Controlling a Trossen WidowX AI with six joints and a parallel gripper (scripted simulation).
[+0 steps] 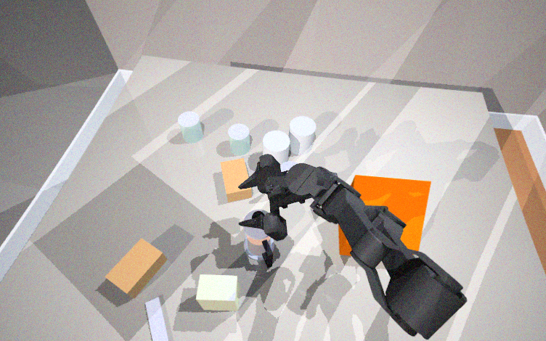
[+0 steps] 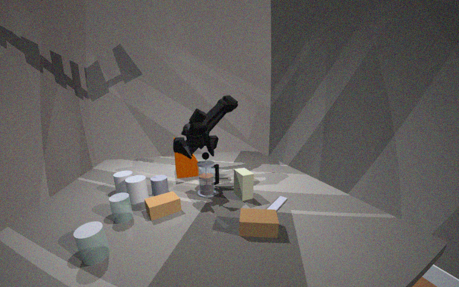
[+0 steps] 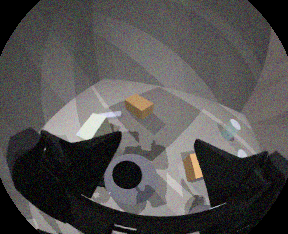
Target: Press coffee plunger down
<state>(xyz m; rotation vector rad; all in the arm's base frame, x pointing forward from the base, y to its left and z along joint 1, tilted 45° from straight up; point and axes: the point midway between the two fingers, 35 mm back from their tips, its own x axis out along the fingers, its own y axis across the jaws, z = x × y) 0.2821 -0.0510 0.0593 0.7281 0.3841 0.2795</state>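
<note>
Right now my gripper tip is 50 mm past the coffee press, 40 mm to the right of it and 100 mm above it. The rest, counted from my gripper tip: pale box: 30 mm ahead, 160 mm to the left, 130 mm below; flat white strip: 160 mm ahead, 240 mm to the left, 180 mm below.
</note>
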